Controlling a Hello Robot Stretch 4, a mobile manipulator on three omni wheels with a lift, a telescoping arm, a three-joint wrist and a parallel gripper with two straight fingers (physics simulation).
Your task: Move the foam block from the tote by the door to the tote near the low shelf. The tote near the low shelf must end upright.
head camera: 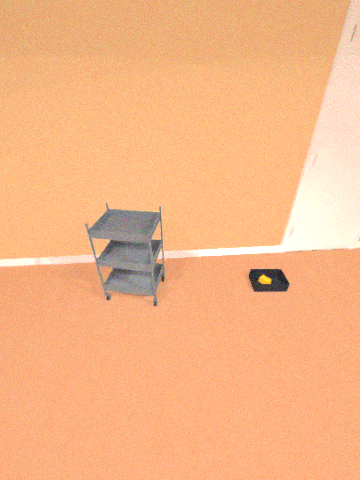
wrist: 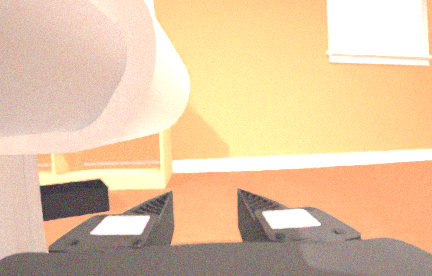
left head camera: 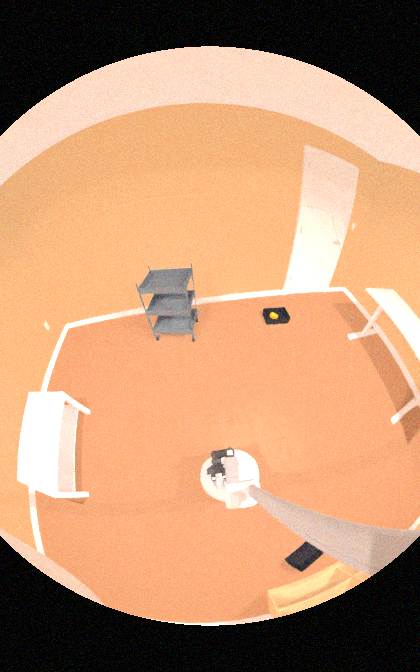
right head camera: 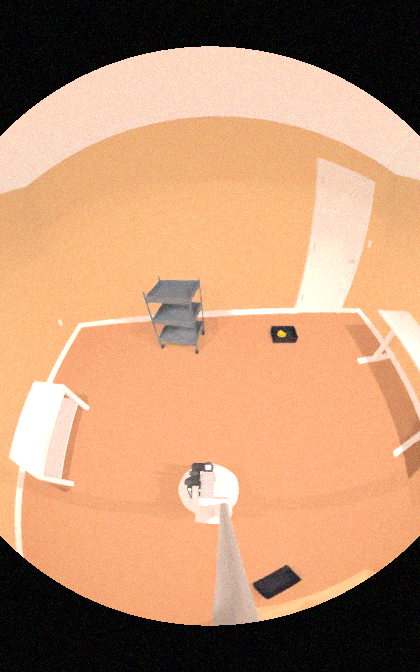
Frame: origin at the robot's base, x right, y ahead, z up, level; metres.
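Seen in the pictures: gripper, fingertip midpoint: (wrist: pixel 205 208) (right head camera: pixel 194 498).
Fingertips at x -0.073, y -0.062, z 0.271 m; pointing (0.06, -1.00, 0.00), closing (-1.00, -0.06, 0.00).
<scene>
Offsets run from my fingertips to a thing's middle. "spot": to the spot under its first point. Level surfaces: height alone.
A yellow foam block @(dx +0.857, dy +1.710, dz -0.272 m) (head camera: pixel 265 279) (left head camera: pixel 274 315) (right head camera: pixel 281 334) lies in the left part of the black tote by the door @(dx +0.877, dy +1.690, dz -0.248 m) (head camera: pixel 270 288) (left head camera: pixel 278 321) (right head camera: pixel 291 341), which stands upright on the floor. The other black tote @(dx +0.621, dy -0.870, dz -0.248 m) (left head camera: pixel 304 556) (right head camera: pixel 277 582) (wrist: pixel 75 199) is on the floor near the low shelf (left head camera: pixel 320 590) (wrist: pixel 165 160); it looks upright, and in the wrist view it is partly hidden by the robot's own body. My gripper (wrist: pixel 205 208) is open and empty, with a gap between its fingers. It is folded in over the base, far from the foam block.
A grey three-tier cart @(spot: dx -0.350, dy +1.452, dz +0.398 m) (head camera: pixel 120 236) (left head camera: pixel 165 290) (right head camera: pixel 172 299) stands against the wall, left of the door (left head camera: pixel 320 240) (right head camera: pixel 335 240). A white bench (left head camera: pixel 42 435) (right head camera: pixel 32 425) stands at the left, and a white table @(dz +0.422 m) (left head camera: pixel 395 305) (right head camera: pixel 402 325) at the right wall.
</scene>
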